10 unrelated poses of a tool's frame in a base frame.
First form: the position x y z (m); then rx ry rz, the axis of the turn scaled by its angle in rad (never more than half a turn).
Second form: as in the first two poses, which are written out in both.
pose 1, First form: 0.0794 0.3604 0.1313 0.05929 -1.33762 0.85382
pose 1, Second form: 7.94 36.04 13.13 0.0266 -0.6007 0.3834 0.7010
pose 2, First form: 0.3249 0.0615 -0.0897 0.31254 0.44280 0.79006
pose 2, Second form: 32.49 6.15 -8.97 0.1504 0.2130 0.3801 0.8874
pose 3, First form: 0.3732 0.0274 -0.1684 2.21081 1.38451 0.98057
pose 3, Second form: 37.32 2.74 -16.84 0.7809 0.4890 0.3463 0.1765
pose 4, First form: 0.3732 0.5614 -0.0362 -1.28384 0.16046 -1.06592
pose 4, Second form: 37.32 56.14 -3.62 -0.5694 0.0712 -0.4727 0.6688
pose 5, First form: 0.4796 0.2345 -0.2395 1.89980 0.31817 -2.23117
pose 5, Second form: 47.96 23.45 -23.95 0.6415 0.1074 -0.7534 0.0968
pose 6, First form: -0.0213 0.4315 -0.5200 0.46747 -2.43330 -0.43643
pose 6, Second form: -2.13 43.15 -52.00 0.1768 -0.9202 -0.1650 0.3077
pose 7, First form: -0.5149 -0.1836 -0.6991 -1.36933 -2.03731 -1.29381
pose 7, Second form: -51.49 -18.36 -69.91 -0.4852 -0.7219 -0.4584 0.1824
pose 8, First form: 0.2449 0.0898 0.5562 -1.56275 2.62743 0.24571
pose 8, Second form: 24.49 8.98 55.62 -0.5092 0.8561 0.0801 0.0373
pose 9, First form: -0.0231 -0.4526 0.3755 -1.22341 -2.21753 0.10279
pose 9, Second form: -2.31 -45.26 37.55 -0.4606 -0.8349 0.0387 0.2988
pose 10, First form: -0.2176 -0.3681 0.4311 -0.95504 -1.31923 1.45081
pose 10, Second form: -21.76 -36.81 43.11 -0.3883 -0.5364 0.5899 0.4620
